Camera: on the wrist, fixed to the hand. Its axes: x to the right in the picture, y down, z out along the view.
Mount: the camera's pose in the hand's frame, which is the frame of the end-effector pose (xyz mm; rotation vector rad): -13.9 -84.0 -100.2 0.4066 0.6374 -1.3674
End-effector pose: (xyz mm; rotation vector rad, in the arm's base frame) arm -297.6 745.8 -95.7 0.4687 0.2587 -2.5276
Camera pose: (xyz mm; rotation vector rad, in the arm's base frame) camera -305.4 850.0 -175.5 -0.9550 -0.2048 1.9961
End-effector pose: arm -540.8 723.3 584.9 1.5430 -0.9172 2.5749
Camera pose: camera -590.0 845.1 579.2 0.7102 0.5952 1.8773
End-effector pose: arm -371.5 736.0 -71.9 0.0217 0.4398 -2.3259
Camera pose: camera -431.0 832.6 -138.4 -0.5991 -0.1796 2.3587
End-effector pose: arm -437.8 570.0 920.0 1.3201 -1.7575 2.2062
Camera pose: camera -445.7 688.1 977.2 1.0685 -0.0137 1.7176
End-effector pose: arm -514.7 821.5 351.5 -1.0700 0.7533 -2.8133
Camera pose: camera -556.6 941.1 316.5 0.3086 0.4747 1.8905
